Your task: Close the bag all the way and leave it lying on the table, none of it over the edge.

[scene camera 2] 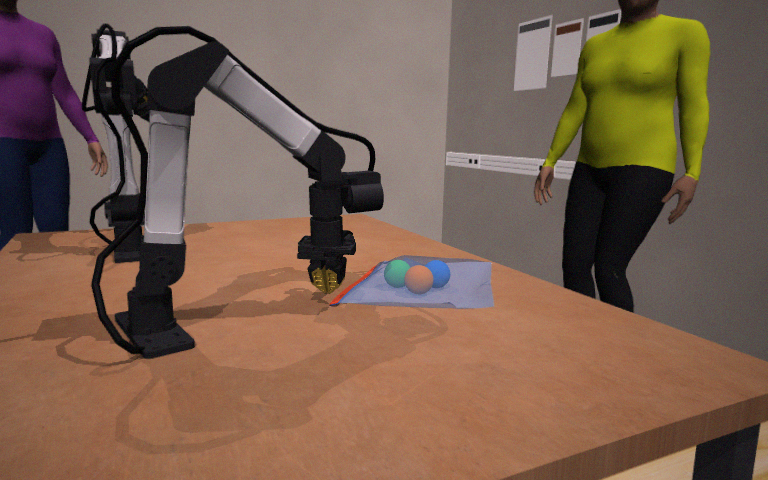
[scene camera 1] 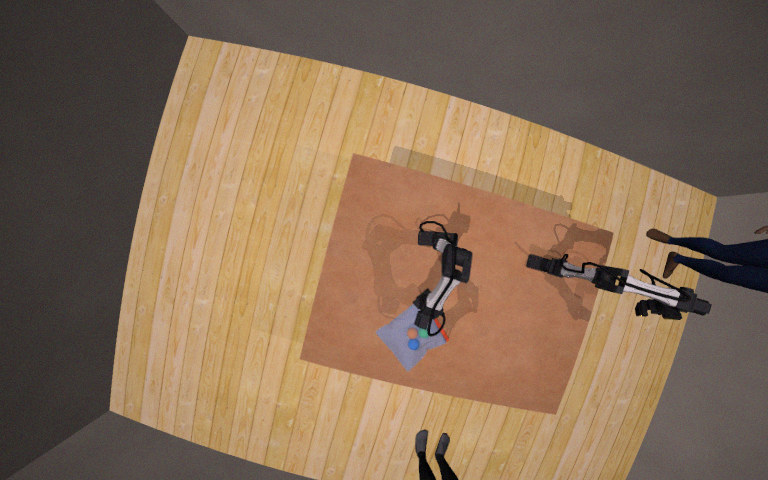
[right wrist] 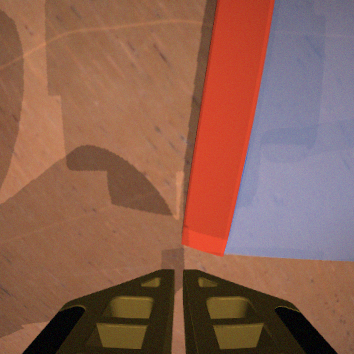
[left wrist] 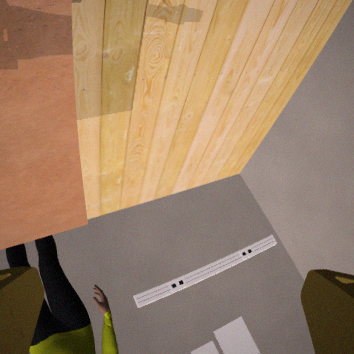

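Note:
The translucent blue bag lies flat on the table, with one corner near the lower table edge in scene camera 1. Green, orange and blue balls are inside. Its red closure strip runs along the mouth; how far it is sealed cannot be told. My right gripper is shut and empty, pointing down just beyond the strip's near end. My left gripper is open and empty, raised far from the bag.
The brown table carries both arm bases. The right arm reaches over part of the bag in scene camera 1. People stand beyond the table: one in yellow, one in purple.

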